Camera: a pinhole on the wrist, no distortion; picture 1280 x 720 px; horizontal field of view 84.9 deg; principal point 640.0 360.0 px. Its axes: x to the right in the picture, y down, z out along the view. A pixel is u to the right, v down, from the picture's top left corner.
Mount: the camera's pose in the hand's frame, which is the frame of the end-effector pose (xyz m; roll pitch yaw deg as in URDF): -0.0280 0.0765 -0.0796 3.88 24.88 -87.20
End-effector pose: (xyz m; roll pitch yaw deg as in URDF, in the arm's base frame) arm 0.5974 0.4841 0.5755 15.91 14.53 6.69
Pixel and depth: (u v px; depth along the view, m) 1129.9 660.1 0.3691
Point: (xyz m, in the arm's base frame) 0.7725 0.1611 0.6067
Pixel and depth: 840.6 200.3 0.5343
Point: 0.5387 0.1042 0.8497
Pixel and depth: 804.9 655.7 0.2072
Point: 0.6747 0.4157 0.6347
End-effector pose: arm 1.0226 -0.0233 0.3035 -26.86 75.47 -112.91
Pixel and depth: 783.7 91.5 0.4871
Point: 0.8480 -0.2808 0.6233
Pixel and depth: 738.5 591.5 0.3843
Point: 0.9035 -0.2959 0.2947
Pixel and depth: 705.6 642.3 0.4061
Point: 0.9084 -0.3315 0.2666
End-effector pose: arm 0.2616 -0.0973 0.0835 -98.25 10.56 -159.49
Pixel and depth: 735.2 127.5 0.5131
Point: 0.5668 -0.3794 0.2764
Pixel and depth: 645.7 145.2 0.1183
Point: 0.3380 -0.0911 0.0686
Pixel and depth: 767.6 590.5 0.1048
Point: 0.2648 -0.1036 0.0666
